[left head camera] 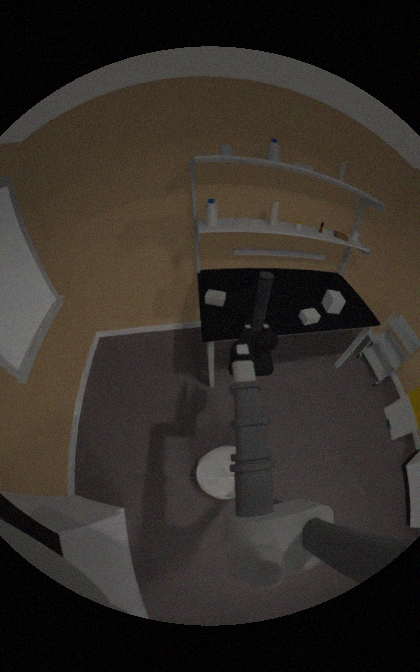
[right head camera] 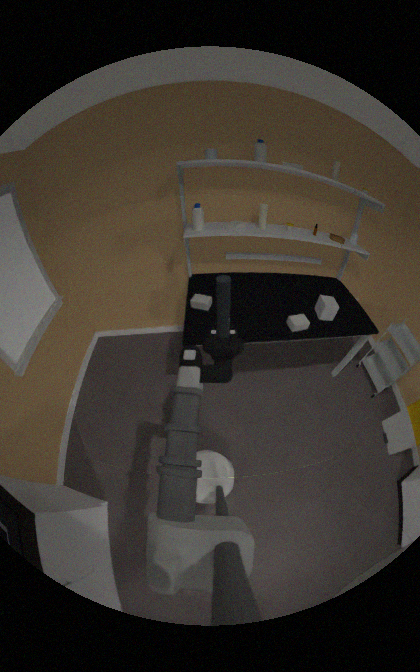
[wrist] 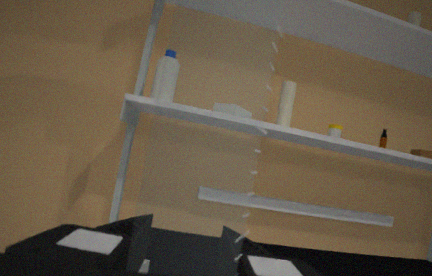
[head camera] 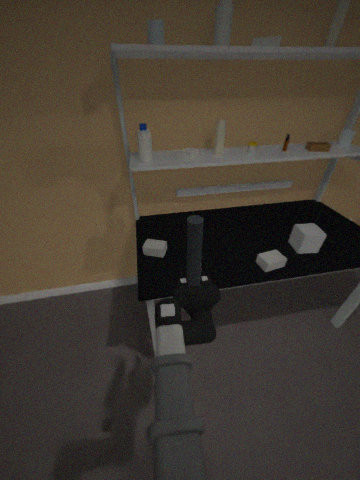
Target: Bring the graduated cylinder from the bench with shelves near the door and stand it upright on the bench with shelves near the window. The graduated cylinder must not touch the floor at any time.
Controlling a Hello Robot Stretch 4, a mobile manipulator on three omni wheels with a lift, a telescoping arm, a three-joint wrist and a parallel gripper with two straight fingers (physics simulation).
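The graduated cylinder is a tall, dark-grey, see-through tube. In the wrist view the cylinder shows as a faint clear body with white graduation marks along its right side. My gripper is shut on it and holds it roughly upright. The gripper is at the front edge of a black-topped bench, towards its left end, with the tube seen against the top. The cylinder's base is hidden, so its height above the top cannot be told.
A white box lies left of the cylinder; a low box and a larger box are to the right. The lower shelf holds a blue-capped bottle and a pale cylinder. A step stool stands right of the bench.
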